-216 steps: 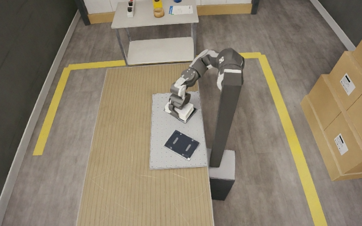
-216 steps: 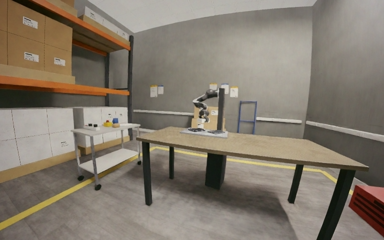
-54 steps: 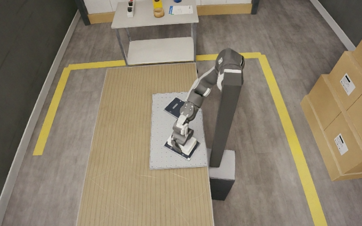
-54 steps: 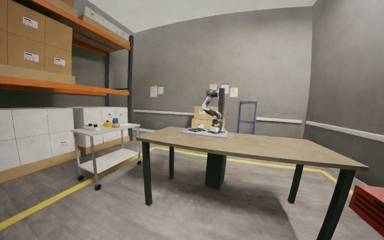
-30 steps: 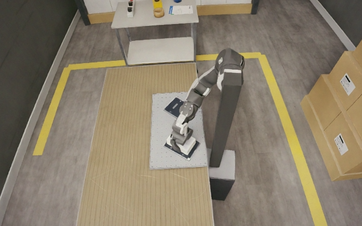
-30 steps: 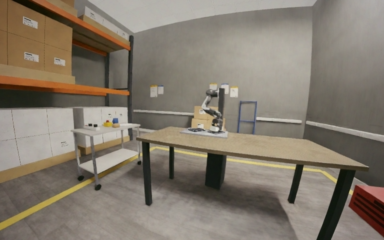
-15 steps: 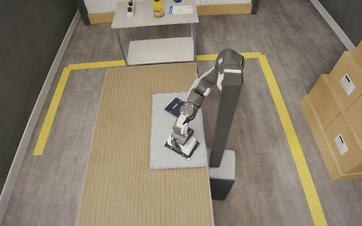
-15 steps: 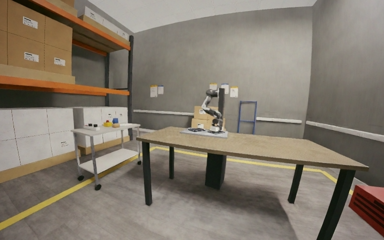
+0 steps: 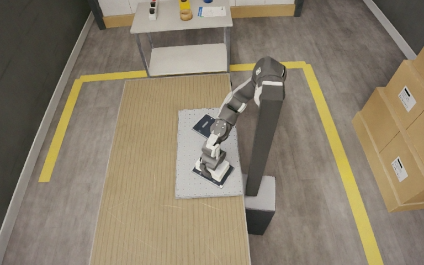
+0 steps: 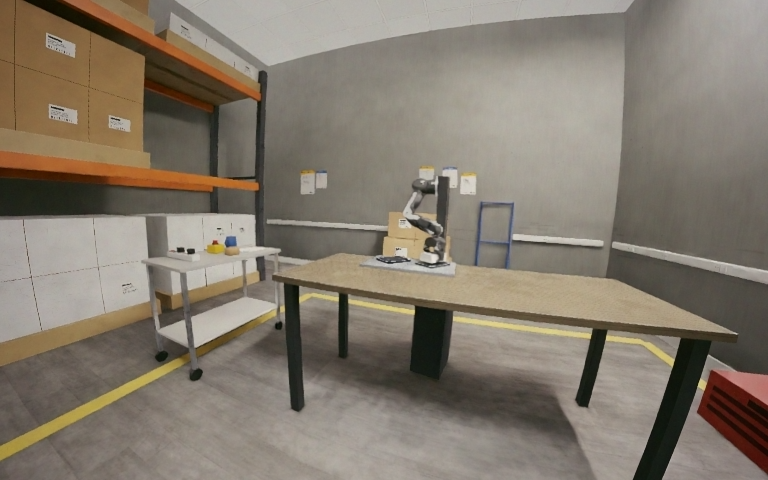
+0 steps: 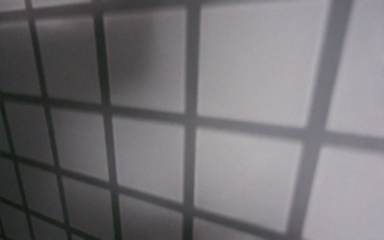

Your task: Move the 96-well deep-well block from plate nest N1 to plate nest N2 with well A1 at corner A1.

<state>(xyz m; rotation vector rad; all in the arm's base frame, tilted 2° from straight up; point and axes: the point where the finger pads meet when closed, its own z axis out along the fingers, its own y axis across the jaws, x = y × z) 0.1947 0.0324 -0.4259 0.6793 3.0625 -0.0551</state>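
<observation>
Right now the white deep-well block is 10 mm above my hand.
</observation>
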